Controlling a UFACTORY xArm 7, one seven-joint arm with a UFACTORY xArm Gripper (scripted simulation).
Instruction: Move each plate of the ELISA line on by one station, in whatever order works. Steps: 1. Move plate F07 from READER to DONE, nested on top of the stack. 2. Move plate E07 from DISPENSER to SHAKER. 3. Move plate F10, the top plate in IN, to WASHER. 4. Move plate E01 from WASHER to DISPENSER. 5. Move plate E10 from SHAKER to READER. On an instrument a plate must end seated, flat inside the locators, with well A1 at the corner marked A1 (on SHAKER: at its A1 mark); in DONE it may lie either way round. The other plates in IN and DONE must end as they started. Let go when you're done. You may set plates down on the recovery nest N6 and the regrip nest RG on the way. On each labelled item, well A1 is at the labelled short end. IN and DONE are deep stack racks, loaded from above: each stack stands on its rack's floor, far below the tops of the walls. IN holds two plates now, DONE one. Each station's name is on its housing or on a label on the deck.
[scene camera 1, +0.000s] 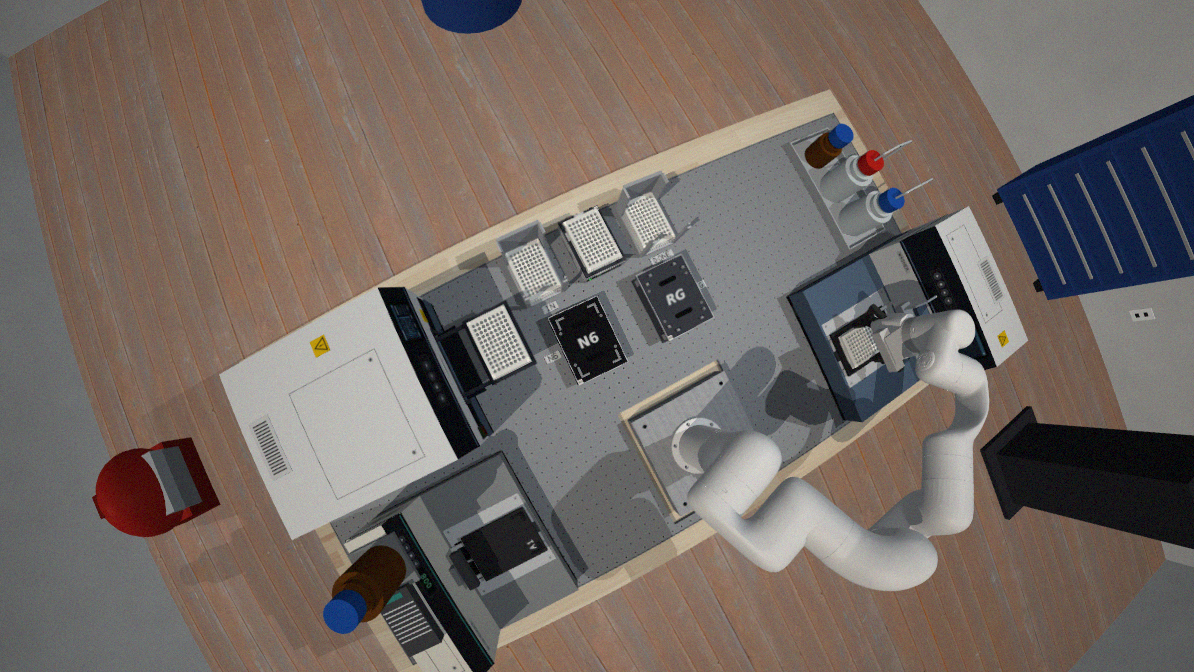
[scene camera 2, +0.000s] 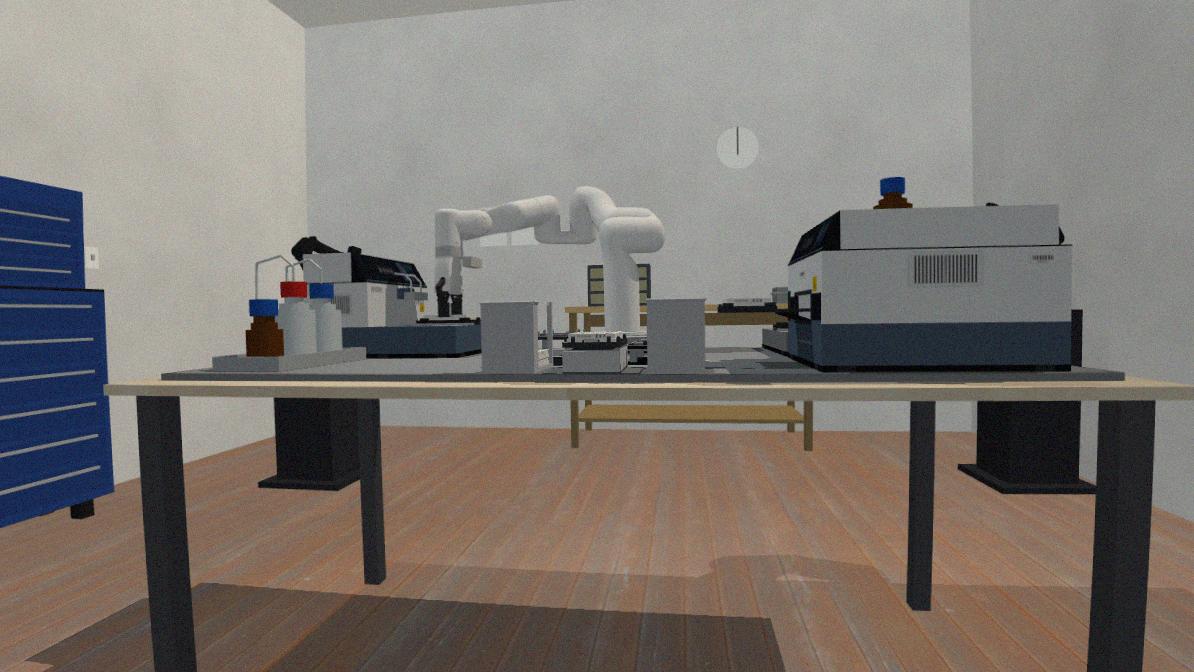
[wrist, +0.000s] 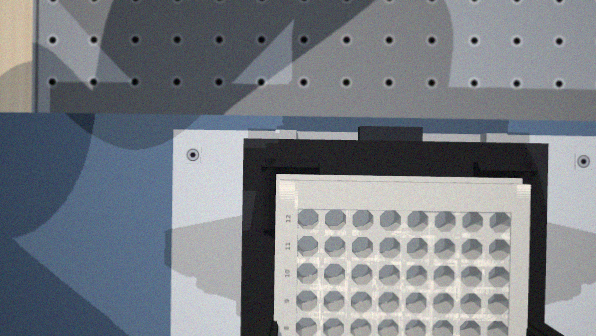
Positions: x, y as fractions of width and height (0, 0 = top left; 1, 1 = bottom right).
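Note:
Visible: a washer housing (scene camera 2: 0.31, 0.46), a white reader housing (scene camera 2: 0.85, 0.34) and a washer nest (wrist: 0.56, 0.47). A blue washer base (scene camera 1: 0.68, 0.45) (wrist: 0.16, 0.57) is visible too.

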